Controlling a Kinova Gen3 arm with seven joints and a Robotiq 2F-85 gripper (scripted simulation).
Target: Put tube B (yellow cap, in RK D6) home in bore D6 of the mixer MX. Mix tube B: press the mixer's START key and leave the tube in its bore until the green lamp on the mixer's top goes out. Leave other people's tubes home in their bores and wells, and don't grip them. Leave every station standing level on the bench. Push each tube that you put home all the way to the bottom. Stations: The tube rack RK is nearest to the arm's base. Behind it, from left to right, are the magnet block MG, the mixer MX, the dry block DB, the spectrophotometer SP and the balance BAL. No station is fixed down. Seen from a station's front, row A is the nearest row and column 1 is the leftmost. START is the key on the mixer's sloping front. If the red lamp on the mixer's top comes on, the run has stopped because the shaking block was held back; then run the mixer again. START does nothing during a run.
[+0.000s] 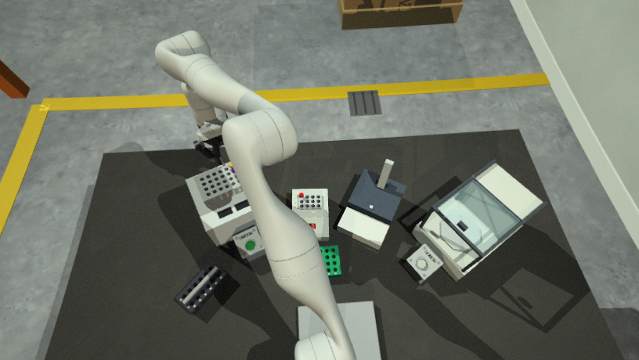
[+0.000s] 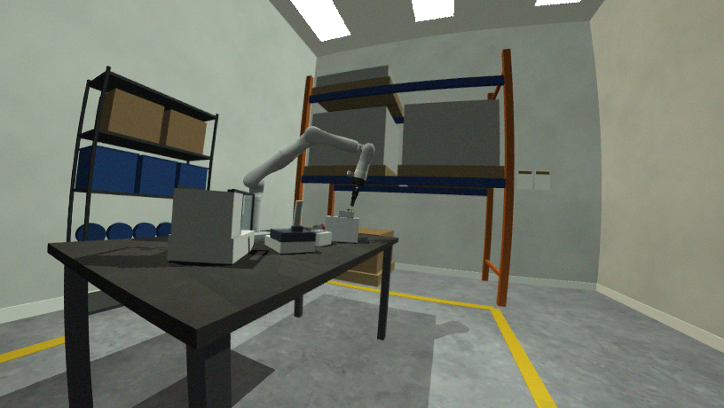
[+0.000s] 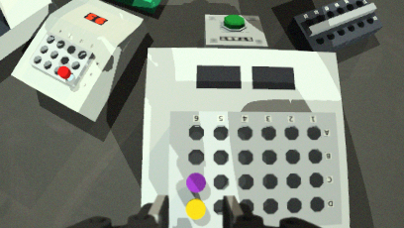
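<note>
The tube B lies 60 mm below my hand. Round my hand: blue-capped tube 260 mm behind, 190 mm to the right, 190 mm below; dry block DB 210 mm to the right, 190 mm below, 120 mm behind; green start key 210 mm behind, 150 mm below, 30 mm to the right.
</note>
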